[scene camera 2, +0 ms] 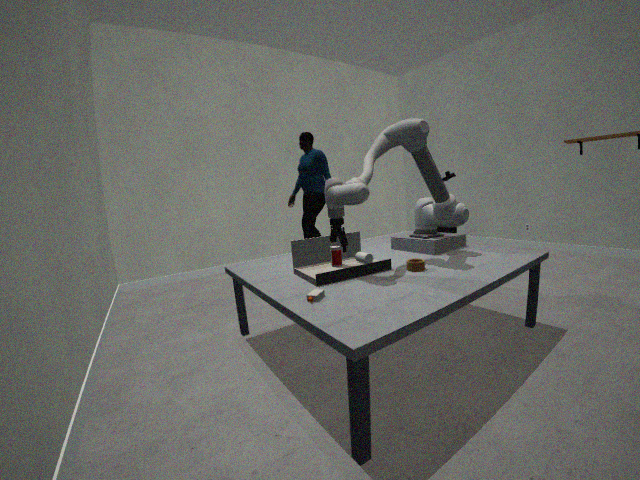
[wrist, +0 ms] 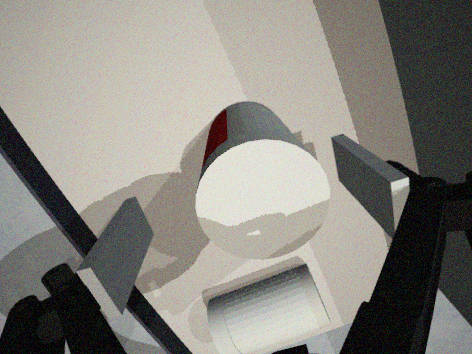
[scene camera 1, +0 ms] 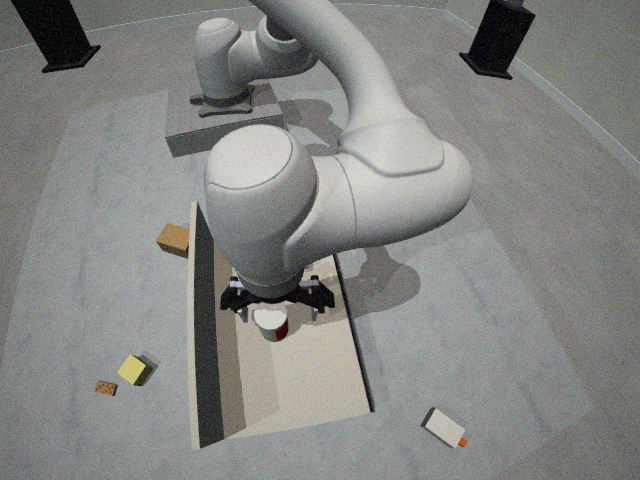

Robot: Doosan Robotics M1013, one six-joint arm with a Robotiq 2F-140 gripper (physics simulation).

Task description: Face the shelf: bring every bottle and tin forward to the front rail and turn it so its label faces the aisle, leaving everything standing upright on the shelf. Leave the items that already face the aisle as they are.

Labels:
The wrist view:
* my gripper
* beige shelf board
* dark front rail
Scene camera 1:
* my gripper
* brown box: on the table
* beige shelf board
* shelf back wall

